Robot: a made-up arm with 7 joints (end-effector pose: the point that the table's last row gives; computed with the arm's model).
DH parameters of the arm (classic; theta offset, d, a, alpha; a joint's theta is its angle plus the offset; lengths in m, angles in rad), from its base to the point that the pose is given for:
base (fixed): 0 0.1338 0 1.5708
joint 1: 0 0.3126 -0.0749 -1.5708
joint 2: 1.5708 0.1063 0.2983 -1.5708
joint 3: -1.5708 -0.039 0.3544 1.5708
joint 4: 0.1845 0 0.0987 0
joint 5: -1.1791 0 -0.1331 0
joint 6: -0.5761 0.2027 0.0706 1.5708
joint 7: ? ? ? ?
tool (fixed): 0.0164 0.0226 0 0
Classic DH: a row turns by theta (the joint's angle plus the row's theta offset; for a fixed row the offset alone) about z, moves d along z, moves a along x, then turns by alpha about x.
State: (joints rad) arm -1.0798 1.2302 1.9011 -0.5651 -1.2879 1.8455 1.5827
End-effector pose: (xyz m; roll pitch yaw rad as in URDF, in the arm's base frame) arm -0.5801 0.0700 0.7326 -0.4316 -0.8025 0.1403
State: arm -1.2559 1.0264 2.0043 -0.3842 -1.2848 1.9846 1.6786
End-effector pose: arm -0.4972 0.1888 0.7205 -0.2806 -0.7065 0.1492
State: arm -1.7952 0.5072 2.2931 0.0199 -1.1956 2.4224 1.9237
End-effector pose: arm -0.3461 0.3239 0.7102 0.2459 -0.0663 0.2781
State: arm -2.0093 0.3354 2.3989 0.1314 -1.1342 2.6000 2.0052
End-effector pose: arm -0.2724 0.3066 0.7480 0.4991 0.2913 0.3921
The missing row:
joint 7: 0.0164 0 -0.3534 3.1416
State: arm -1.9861 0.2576 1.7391 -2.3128 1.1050 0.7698 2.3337
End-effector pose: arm -0.0229 0.3015 0.0479 -1.6856 -0.3915 0.2593
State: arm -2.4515 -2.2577 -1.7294 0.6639 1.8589 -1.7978 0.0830
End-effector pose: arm -0.1165 -0.2669 0.1645 -1.2788 -0.8626 -0.2663
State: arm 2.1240 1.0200 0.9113 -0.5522 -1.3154 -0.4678 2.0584
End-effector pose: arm 0.1501 -0.0594 -0.5997 0.3201 0.1330 3.0071
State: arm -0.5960 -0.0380 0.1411 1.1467 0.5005 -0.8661 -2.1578
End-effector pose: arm 0.4557 -0.4503 0.6031 -0.0725 0.2139 2.2107
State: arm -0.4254 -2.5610 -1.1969 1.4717 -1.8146 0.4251 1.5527
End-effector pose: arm 0.1942 -0.2743 0.4543 0.6649 0.8604 2.6694
